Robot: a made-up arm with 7 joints.
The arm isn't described. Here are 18 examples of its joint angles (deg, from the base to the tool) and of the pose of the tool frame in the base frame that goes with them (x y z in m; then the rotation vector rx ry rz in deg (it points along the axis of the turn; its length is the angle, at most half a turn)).
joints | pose
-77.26 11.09 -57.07 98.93 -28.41 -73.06 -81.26 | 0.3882 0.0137 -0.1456 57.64 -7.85 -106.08
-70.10 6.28 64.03 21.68 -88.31 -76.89 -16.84 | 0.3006 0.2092 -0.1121 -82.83 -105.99 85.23
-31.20 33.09 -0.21 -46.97 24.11 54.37 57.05 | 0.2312 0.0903 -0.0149 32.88 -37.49 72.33
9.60 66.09 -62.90 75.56 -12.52 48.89 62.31 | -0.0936 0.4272 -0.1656 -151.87 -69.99 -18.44
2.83 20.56 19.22 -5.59 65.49 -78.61 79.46 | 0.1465 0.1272 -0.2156 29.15 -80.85 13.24
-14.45 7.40 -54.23 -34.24 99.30 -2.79 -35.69 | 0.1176 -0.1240 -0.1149 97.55 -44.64 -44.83
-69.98 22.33 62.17 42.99 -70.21 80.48 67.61 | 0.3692 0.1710 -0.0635 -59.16 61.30 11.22
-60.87 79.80 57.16 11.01 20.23 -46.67 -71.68 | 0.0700 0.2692 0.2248 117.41 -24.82 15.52
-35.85 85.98 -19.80 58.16 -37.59 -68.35 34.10 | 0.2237 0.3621 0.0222 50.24 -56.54 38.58
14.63 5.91 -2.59 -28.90 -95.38 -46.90 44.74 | 0.1246 0.1148 -0.2053 -98.06 -0.76 69.37
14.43 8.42 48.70 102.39 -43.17 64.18 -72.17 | -0.2069 0.0240 -0.3404 -149.06 25.71 56.51
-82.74 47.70 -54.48 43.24 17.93 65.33 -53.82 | 0.4036 0.1648 -0.0179 56.83 70.84 1.86
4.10 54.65 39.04 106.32 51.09 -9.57 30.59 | -0.1245 0.3763 -0.2482 74.90 96.35 39.81
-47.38 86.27 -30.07 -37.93 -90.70 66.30 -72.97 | 0.2076 0.0947 -0.0517 -15.01 76.62 -110.07
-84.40 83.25 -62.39 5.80 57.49 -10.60 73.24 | 0.3383 0.1485 0.0409 102.15 -114.59 7.49
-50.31 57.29 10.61 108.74 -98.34 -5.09 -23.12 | 0.1680 0.3820 -0.2109 -56.33 -14.45 63.67
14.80 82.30 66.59 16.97 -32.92 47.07 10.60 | 0.1318 0.3935 0.0827 27.70 18.72 66.41
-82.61 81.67 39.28 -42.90 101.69 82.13 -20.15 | -0.0388 0.1548 0.1463 -16.87 -59.98 141.81
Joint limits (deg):
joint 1: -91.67..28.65
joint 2: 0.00..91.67
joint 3: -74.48..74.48
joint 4: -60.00..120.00
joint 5: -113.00..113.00
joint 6: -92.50..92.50
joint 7: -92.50..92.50
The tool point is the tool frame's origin. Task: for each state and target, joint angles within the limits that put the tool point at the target. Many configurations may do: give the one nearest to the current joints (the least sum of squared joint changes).
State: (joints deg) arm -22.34 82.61 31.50 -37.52 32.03 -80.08 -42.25
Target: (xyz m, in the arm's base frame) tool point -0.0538 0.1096 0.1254
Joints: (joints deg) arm -70.00 91.67 74.48 -36.44 5.83 -75.51 -42.25
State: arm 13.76 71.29 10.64 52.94 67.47 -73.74 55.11
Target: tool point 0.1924 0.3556 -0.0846
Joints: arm -10.39 78.22 15.10 42.08 64.37 -66.81 55.11
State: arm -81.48 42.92 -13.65 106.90 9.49 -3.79 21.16
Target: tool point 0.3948 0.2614 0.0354
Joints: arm -91.67 50.95 -12.14 85.93 8.66 -17.42 21.16
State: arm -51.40 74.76 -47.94 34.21 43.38 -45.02 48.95
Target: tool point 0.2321 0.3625 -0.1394
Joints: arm -41.80 79.65 -51.76 55.96 46.46 -34.65 48.95
